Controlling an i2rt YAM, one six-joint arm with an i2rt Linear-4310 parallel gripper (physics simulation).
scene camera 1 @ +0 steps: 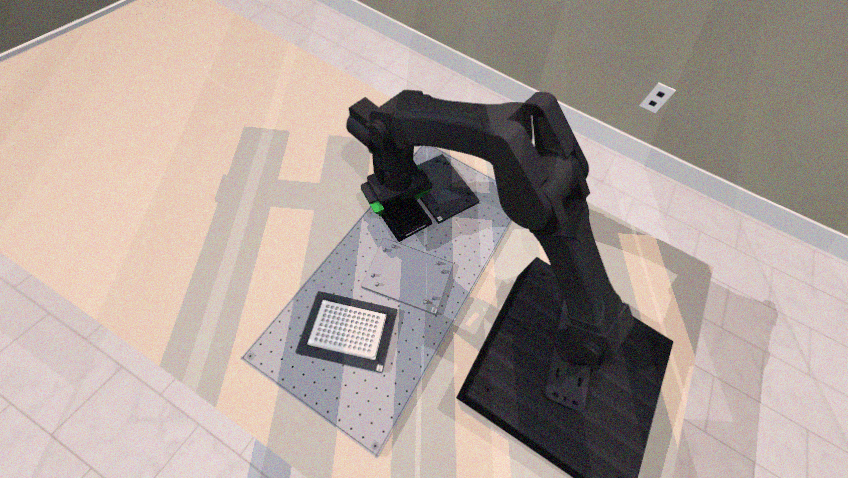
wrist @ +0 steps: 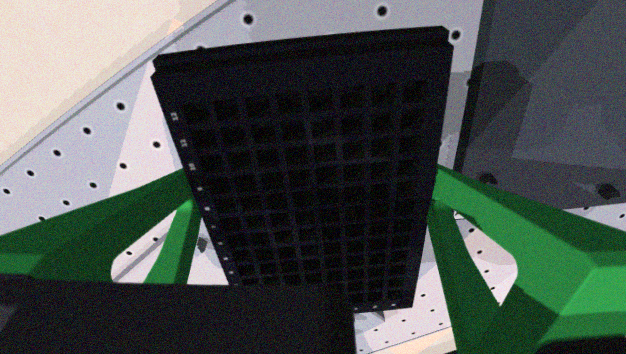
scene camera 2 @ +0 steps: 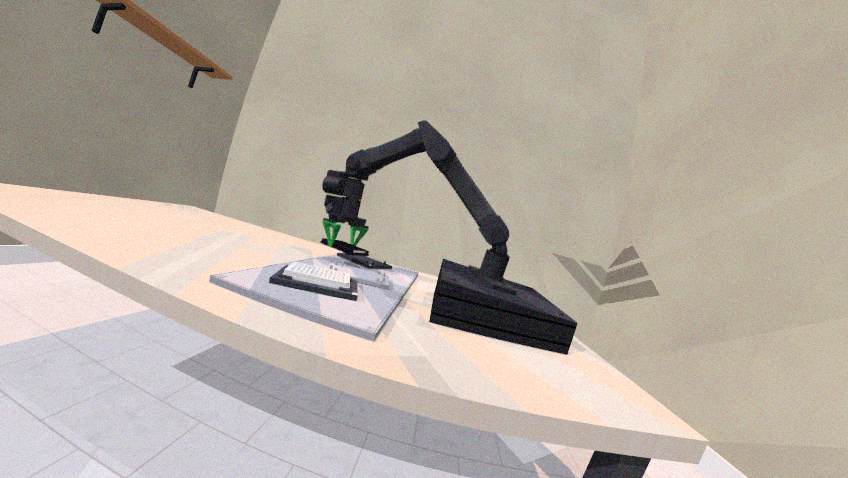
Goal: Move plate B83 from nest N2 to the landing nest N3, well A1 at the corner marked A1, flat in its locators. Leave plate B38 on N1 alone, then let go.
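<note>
My gripper is shut on the black plate B83, its green fingers at the two long sides. Column numbers show along the plate's left edge in the wrist view. The plate hangs above the board, beside the dark landing nest N3, which lies to its right in the wrist view. Nest N3 has a small white mark at one corner, too small to read. The white plate B38 sits in the dark nest N1. The clear nest N2 holds no plate.
A perforated board carries the three nests. Small locator pins stand up from nest N2, between the held plate and nest N1. The arm's black base block stands beside the board.
</note>
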